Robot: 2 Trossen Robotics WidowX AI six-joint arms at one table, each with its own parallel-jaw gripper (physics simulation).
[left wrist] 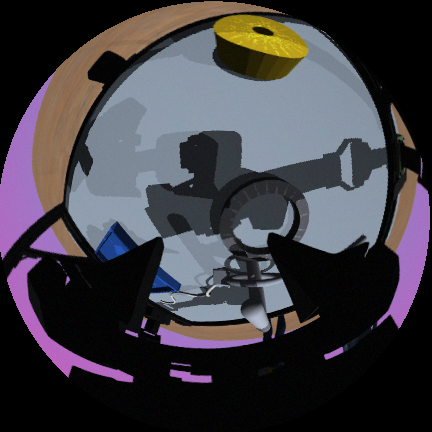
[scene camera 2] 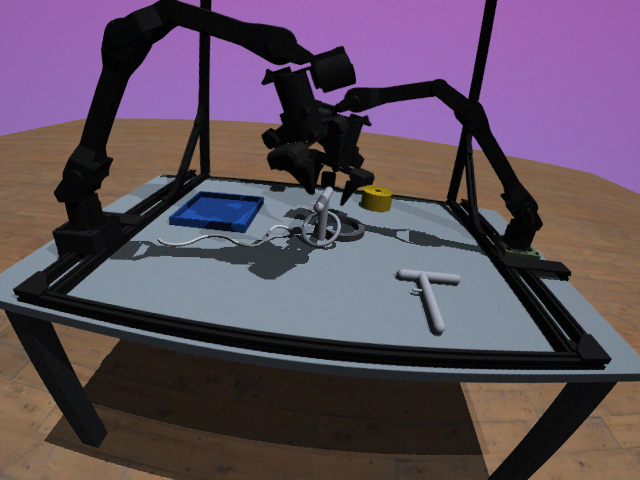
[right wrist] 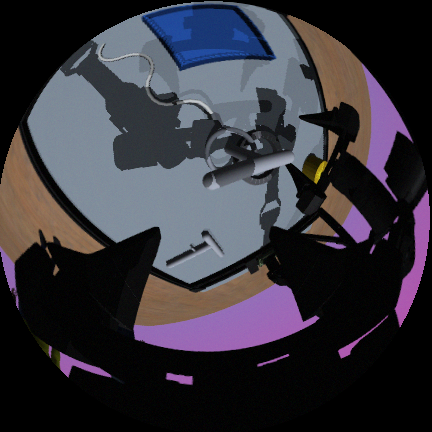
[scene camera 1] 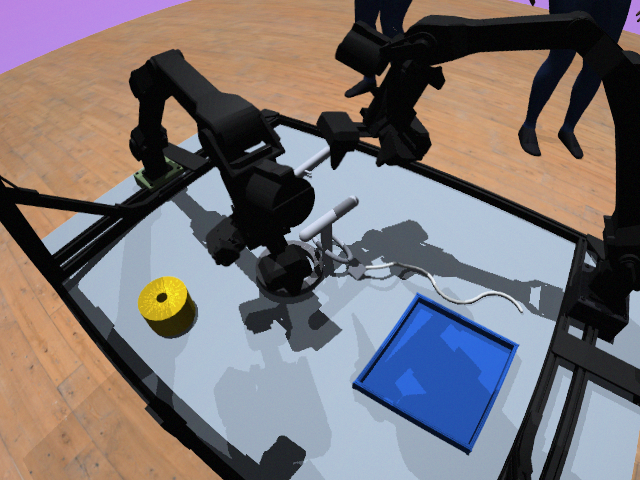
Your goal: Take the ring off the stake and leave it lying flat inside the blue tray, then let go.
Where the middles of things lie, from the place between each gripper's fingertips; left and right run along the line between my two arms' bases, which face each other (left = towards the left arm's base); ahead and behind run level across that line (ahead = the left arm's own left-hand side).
My right gripper is now 13 cm above the grey ring (left wrist: pixel 219 276) and 7 cm past it. Also, from my right hand: blue tray (scene camera 1: pixel 441 371): 23 cm to the right, 22 cm behind, 15 cm below; yellow spool (scene camera 1: pixel 165 303): 31 cm behind, 22 cm to the left, 14 cm below.
Right now my left hand is 12 cm past the yellow spool, 18 cm to the right of it and 4 cm above it. From my left hand the other things lie so: blue tray (3 cm behind, 27 cm to the right, 5 cm below); grey ring (11 cm ahead, 4 cm to the right, 3 cm below).
